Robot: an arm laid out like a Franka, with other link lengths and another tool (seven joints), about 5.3 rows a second.
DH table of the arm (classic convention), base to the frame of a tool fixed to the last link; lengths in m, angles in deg. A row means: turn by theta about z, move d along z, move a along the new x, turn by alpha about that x. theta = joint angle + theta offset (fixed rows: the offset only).
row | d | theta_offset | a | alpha
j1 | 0.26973 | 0 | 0 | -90
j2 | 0 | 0 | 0 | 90
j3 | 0.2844 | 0 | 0.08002 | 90
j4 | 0 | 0 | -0.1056 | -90
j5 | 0.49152 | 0 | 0 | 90
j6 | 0 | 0 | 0.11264 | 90
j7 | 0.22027 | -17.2 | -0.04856 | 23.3
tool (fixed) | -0.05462 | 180 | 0 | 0
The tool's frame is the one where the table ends.
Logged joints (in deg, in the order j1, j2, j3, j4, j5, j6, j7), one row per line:
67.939 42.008 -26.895 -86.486 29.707 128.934 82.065
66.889 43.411 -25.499 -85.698 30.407 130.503 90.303
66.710 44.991 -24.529 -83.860 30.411 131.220 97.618
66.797 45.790 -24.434 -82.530 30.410 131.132 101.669
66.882 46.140 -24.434 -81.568 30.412 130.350 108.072
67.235 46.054 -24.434 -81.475 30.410 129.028 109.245
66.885 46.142 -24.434 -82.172 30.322 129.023 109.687
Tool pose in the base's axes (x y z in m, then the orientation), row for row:
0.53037 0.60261 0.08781 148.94 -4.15 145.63
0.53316 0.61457 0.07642 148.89 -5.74 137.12
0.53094 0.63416 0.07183 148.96 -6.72 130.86
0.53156 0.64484 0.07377 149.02 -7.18 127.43
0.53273 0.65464 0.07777 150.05 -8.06 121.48
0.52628 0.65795 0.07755 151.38 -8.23 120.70
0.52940 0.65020 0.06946 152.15 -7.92 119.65
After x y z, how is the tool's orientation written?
As angles about the fixed x, y, z axes (roll, pitch, yaw), in degrees.
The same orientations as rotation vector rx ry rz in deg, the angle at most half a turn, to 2 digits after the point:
51.39 160.42 46.52
63.43 155.13 46.49
71.85 150.61 46.21
76.29 147.92 45.97
84.09 143.68 44.57
85.52 144.02 43.08
86.76 143.49 41.77

